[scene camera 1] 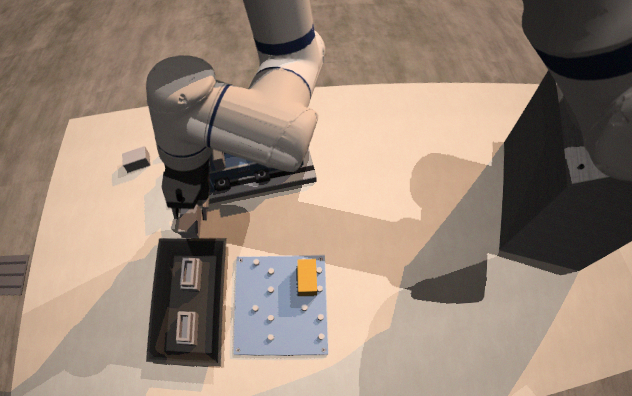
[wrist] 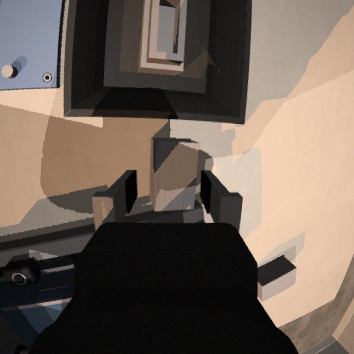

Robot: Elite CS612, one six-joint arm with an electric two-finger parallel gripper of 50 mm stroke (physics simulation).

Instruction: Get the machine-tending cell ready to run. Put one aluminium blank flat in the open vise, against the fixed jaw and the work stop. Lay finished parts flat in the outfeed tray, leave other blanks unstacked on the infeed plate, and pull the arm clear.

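Places are measured from the arm's base along level axes (x ahead, y left, z up), in millimetres.
Pixels of known places: gripper, fingertip midpoint: (scene camera 1: 190,214) (wrist: 168,183).
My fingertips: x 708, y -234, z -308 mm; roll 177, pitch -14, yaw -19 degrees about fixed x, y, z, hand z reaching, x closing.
Observation:
For each thing: its middle in the pictures, then the offset to it from my fingertips. "spot": a spot on its surface instead.
- grey aluminium blank at the middle of its body: (wrist: 171,172) (scene camera 1: 190,221) dy -2, dx +9, dz -27 mm
- grey block at the middle of its body: (wrist: 272,277) (scene camera 1: 136,159) dy -211, dx +101, dz -27 mm
- vise at the middle of its body: (wrist: 82,330) (scene camera 1: 237,146) dy -113, dx -136, dz +6 mm
- part at a spot on its surface: (wrist: 145,50) spot: dy +101, dx +17, dz -10 mm
- blue infeed plate at the middle of its body: (scene camera 1: 280,304) dy +222, dx -104, dz -39 mm
- orange block at the middle of its body: (scene camera 1: 307,277) dy +199, dx -168, dz -17 mm
My gripper (scene camera 1: 190,214) (wrist: 168,183) is open and empty. A grey aluminium blank (scene camera 1: 187,226) (wrist: 175,175) shows between and ahead of its fingers, between the vise and the tray; how it rests is unclear. Another grey block (scene camera 1: 136,159) (wrist: 277,280) lies on the table left of the vise in the scene view. The vise (scene camera 1: 262,189) (wrist: 35,297) is partly hidden by the arm, so its jaws and work stop are unclear. Two finished parts with rectangular pockets (scene camera 1: 190,274) (scene camera 1: 186,328) lie flat in the black outfeed tray (scene camera 1: 223,300) (wrist: 235,60); one part (wrist: 145,50) shows in the wrist view.
The blue infeed plate (scene camera 1: 295,345) (wrist: 30,40) has several pale pegs and lies right of the tray in the scene view. An orange block (scene camera 1: 307,276) rests at its upper right. A large dark box-shaped housing (scene camera 1: 540,215) stands at the right. The arm passes over the vise.

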